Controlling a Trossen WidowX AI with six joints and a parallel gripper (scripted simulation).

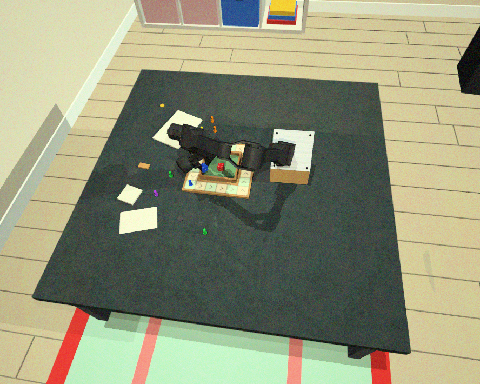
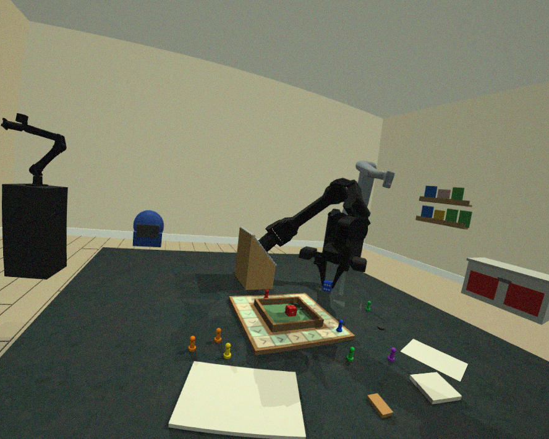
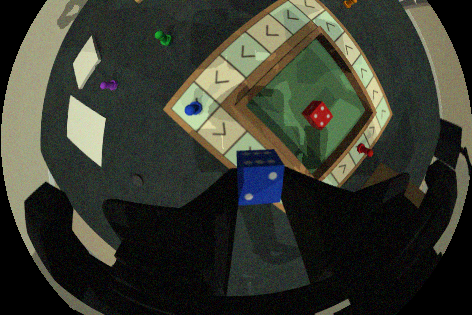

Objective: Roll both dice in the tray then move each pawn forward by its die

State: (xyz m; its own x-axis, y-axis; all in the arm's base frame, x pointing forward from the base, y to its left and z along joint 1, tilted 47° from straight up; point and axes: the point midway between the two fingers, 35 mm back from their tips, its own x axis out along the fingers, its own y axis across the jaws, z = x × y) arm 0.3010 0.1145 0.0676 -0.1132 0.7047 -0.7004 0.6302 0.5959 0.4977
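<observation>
My gripper tip is 150 mm past the red pawn, 130 mm to the left of it and 90 mm above it. Round my gripper tip: blue pawn: 90 mm below, 70 mm ahead, 20 mm to the left; then purple pawn: 200 mm ahead, 100 mm to the left, 100 mm below.
</observation>
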